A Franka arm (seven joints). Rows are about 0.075 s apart.
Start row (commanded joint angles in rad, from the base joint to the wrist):
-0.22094, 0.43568, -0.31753, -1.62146, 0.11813, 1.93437, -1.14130
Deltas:
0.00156, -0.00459, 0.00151, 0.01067, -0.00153, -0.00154, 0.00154
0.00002, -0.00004, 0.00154, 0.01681, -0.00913, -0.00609, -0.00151
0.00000, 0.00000, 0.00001, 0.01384, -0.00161, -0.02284, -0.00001
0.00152, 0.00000, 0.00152, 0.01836, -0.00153, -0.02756, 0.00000
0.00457, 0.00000, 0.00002, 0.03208, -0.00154, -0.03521, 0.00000
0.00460, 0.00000, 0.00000, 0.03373, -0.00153, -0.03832, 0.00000
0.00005, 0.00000, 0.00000, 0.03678, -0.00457, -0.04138, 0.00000
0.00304, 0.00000, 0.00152, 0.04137, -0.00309, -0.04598, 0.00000
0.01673, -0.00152, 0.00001, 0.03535, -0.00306, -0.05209, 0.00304
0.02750, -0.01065, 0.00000, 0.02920, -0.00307, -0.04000, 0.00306
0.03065, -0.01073, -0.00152, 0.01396, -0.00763, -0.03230, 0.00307
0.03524, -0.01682, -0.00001, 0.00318, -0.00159, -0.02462, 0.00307
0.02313, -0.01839, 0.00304, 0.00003, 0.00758, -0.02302, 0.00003
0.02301, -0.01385, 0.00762, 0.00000, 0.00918, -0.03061, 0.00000
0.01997, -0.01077, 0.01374, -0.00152, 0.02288, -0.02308, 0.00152
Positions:
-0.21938, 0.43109, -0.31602, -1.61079, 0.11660, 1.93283, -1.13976
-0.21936, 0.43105, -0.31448, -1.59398, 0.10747, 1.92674, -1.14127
-0.21936, 0.43105, -0.31447, -1.58014, 0.10586, 1.90390, -1.14128
-0.21784, 0.43105, -0.31295, -1.56178, 0.10433, 1.87634, -1.14128
-0.21327, 0.43105, -0.31293, -1.52970, 0.10279, 1.84113, -1.14128
-0.20867, 0.43105, -0.31293, -1.49597, 0.10126, 1.80281, -1.14128
-0.20862, 0.43105, -0.31293, -1.45919, 0.09669, 1.76143, -1.14128
-0.20558, 0.43105, -0.31141, -1.41782, 0.09360, 1.71545, -1.14128
-0.18885, 0.42953, -0.31140, -1.38247, 0.09054, 1.66336, -1.13824
-0.16135, 0.41888, -0.31140, -1.35327, 0.08747, 1.62336, -1.13518
-0.13070, 0.40815, -0.31292, -1.33931, 0.07984, 1.59106, -1.13211
-0.09546, 0.39133, -0.31293, -1.33613, 0.07825, 1.56644, -1.12904
-0.07233, 0.37294, -0.30989, -1.33610, 0.08583, 1.54342, -1.12901
-0.04932, 0.35909, -0.30227, -1.33610, 0.09501, 1.51281, -1.12901
-0.02935, 0.34832, -0.28853, -1.33762, 0.11789, 1.48973, -1.12749

